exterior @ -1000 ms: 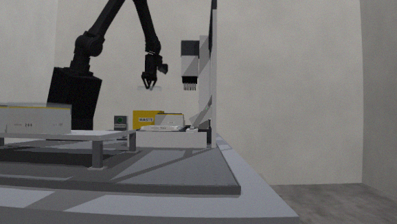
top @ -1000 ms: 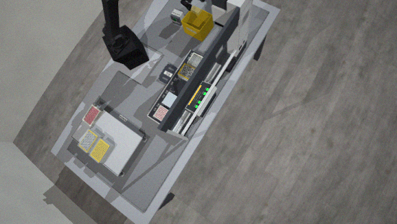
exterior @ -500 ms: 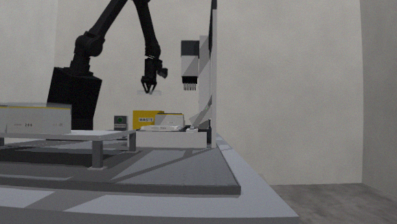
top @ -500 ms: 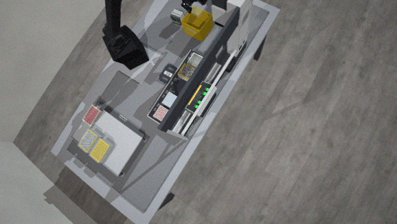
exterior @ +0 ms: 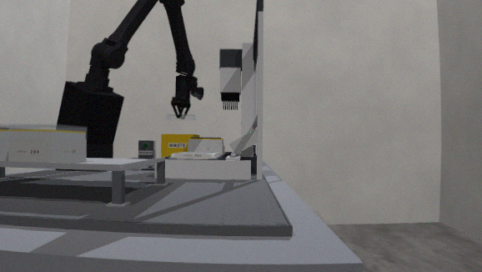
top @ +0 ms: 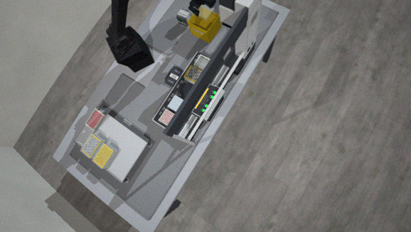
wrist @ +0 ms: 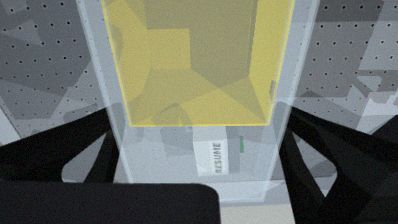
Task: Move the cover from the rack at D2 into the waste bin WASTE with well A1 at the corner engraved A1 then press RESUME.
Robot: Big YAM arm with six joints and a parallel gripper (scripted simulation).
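Right now the yellow waste bin is 18 cm below my hand. Round my hand: pipetting head: 24 cm ahead, 17 cm above, 1 cm to the left; clear cover: right at my hand; resume box: 15 cm below, 15 cm behind, 6 cm to the right.
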